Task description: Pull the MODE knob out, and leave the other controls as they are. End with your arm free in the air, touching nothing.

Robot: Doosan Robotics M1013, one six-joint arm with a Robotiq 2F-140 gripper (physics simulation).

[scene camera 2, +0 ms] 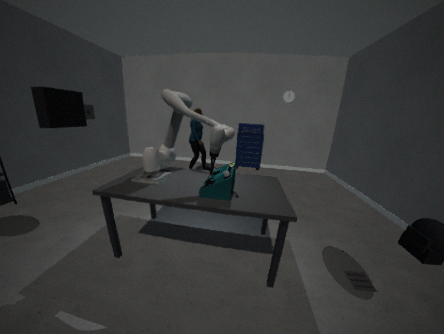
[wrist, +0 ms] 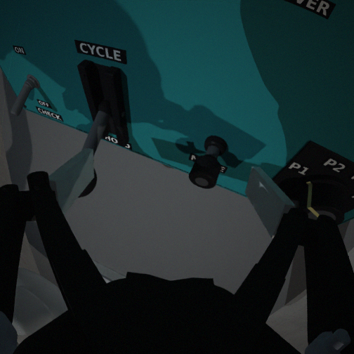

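Seen in the pictures: gripper, fingertip midpoint: [scene camera 2: 210, 172]; arm's base, origin of the base link: [scene camera 2: 152, 175].
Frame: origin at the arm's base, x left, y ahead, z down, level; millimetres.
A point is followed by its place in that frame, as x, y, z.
Observation:
The MODE knob [wrist: 203, 172] is a black cap on a short grey stem, low on the teal control panel [wrist: 200, 65] [scene camera 2: 218, 190] @(-413, 654, -48). It stands in front of its partly hidden label. My gripper [wrist: 171, 171] [scene camera 2: 213, 169] @(-179, 589, -109) is wide open at the panel's lower part, with nothing between its fingers. In the wrist view the knob shows between the two pads and a little above them, nearer the right pad. The left pad covers part of the CYCLE lever [wrist: 97, 130] and its ball. The right pad overlaps the left edge of the PROGRAM dial [wrist: 327, 197]; contact cannot be told.
The CHECK toggle [wrist: 24, 95] is at the panel's left. The panel stands on a dark table [scene camera 2: 260, 197] @(-368, 1004, 28). A person [scene camera 2: 196, 137] stands behind the table near the arm, and a blue rack [scene camera 2: 249, 124] is at the back wall.

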